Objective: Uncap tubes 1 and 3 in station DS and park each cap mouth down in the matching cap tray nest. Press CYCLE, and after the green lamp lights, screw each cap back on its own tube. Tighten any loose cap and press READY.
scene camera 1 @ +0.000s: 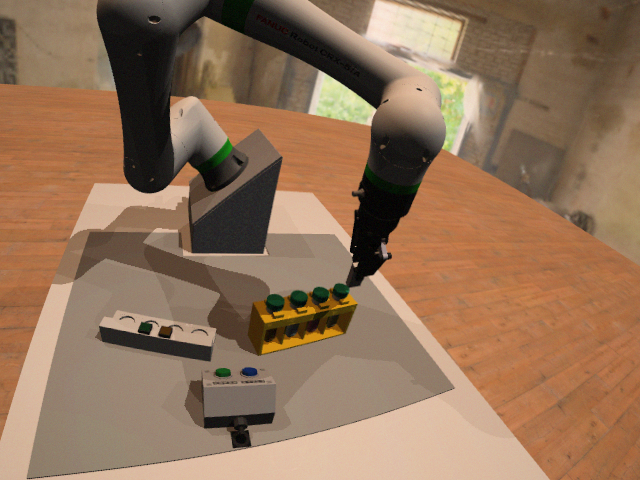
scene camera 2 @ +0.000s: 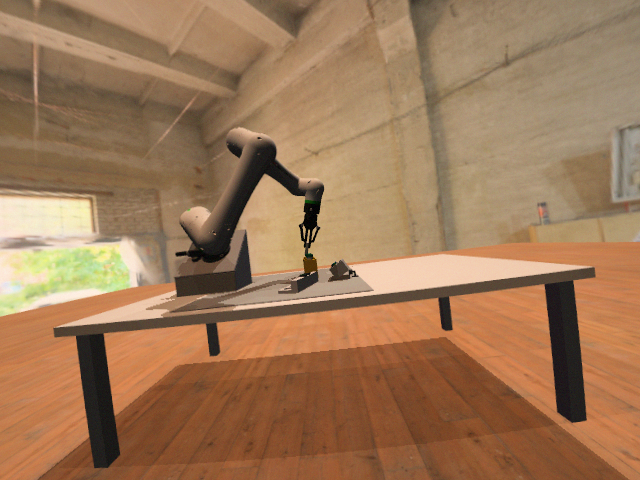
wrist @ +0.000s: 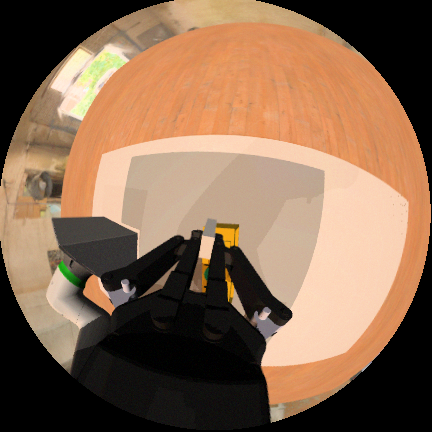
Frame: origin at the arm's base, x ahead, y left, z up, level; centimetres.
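Seen in the pictures: gripper, between the fingertips: (scene camera 1: 352,284) (scene camera 2: 306,253) (wrist: 210,227); arm's base, origin of its link: (scene camera 1: 227,173) (wrist: 81,257).
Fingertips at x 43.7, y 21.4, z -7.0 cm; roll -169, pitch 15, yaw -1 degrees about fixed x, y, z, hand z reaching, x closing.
Note:
Pixels of each thing's middle, then the offset from my fingertips to it. "spot": a spot on its surface instead. Level surfaces: height alone.
- yellow tube rack, middle of its body: (scene camera 1: 303,318) (wrist: 220,271) (scene camera 2: 309,266) dx +2.2, dy -11.1, dz -6.9 cm
- rightmost green cap, middle of its body: (scene camera 1: 341,290) dx +1.2, dy -3.4, dz -0.6 cm
- leftmost cap, middle of its body: (scene camera 1: 275,302) dx +3.3, dy -18.9, dz -0.6 cm
- pale cap tray, middle of its body: (scene camera 1: 160,328) (scene camera 2: 299,280) dx -0.4, dy -40.7, dz -9.3 cm
- button box, middle of its body: (scene camera 1: 237,391) (scene camera 2: 339,268) dx +17.1, dy -28.8, dz -7.8 cm
- green button, middle of its body: (scene camera 1: 223,373) dx +14.7, dy -30.8, dz -5.6 cm
- blue button, middle of its body: (scene camera 1: 249,373) dx +15.2, dy -26.3, dz -5.6 cm
- green square, a spot on its surface: (scene camera 1: 145,327) spot: dx +1.9, dy -43.4, dz -6.7 cm
- brown square, a spot on its surface: (scene camera 1: 165,331) spot: dx +3.1, dy -39.6, dz -6.7 cm
- small black square piece, a spot on its surface: (scene camera 1: 240,439) spot: dx +24.2, dy -29.6, dz -11.3 cm
- grey mat's, height of its surface: dz -12.0 cm
My gripper (scene camera 1: 354,277) (scene camera 2: 307,250) (wrist: 210,227) is shut and empty. Its fingertips are above and beside the far-right end of the yellow tube rack (scene camera 1: 256,332) (scene camera 2: 310,266) (wrist: 228,232), near the rightmost green cap (scene camera 1: 340,290). Several tubes stand in the rack, each under a green cap; the leftmost cap (scene camera 1: 274,301) and two middle caps (scene camera 1: 298,298) (scene camera 1: 320,294) are seated. Fingers hide most caps in the wrist view. The pale cap tray (scene camera 1: 155,348) (scene camera 2: 305,282) shows nests without caps. A button box (scene camera 1: 238,401) (scene camera 2: 339,268) has a green button (scene camera 1: 222,372) and a blue button (scene camera 1: 249,371).
A green square (scene camera 1: 145,327) and a brown square (scene camera 1: 165,331) are on the cap tray. The dark robot pedestal (scene camera 1: 232,217) (scene camera 2: 206,282) (wrist: 97,242) stands at the back. A small black square piece (scene camera 1: 240,439) lies before the button box, near the grey mat's (scene camera 1: 129,423) front edge.

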